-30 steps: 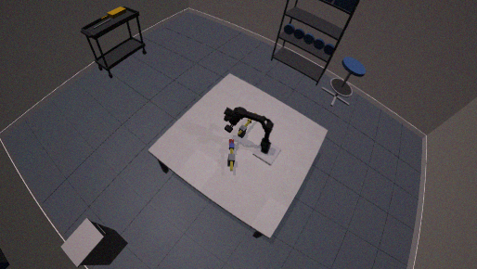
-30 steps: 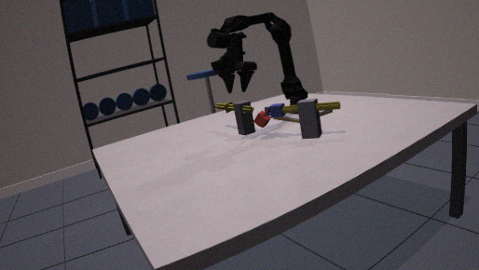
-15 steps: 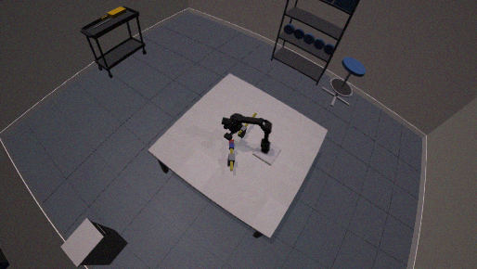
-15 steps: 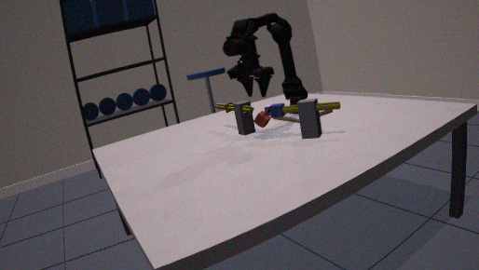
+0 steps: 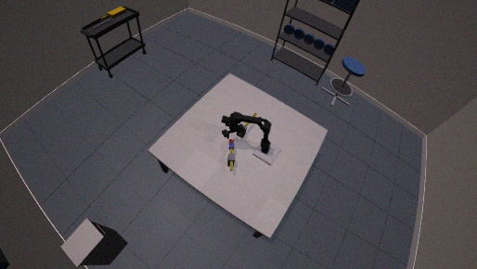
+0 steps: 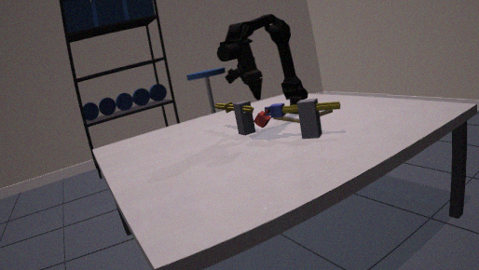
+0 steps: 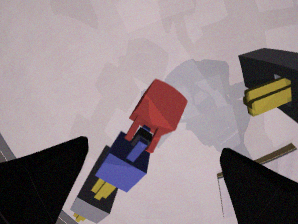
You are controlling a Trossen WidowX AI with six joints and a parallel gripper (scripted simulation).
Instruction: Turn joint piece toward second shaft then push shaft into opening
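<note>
Right now my gripper tip is 1 cm to the right of the red joint piece and 7 cm above it.
</note>
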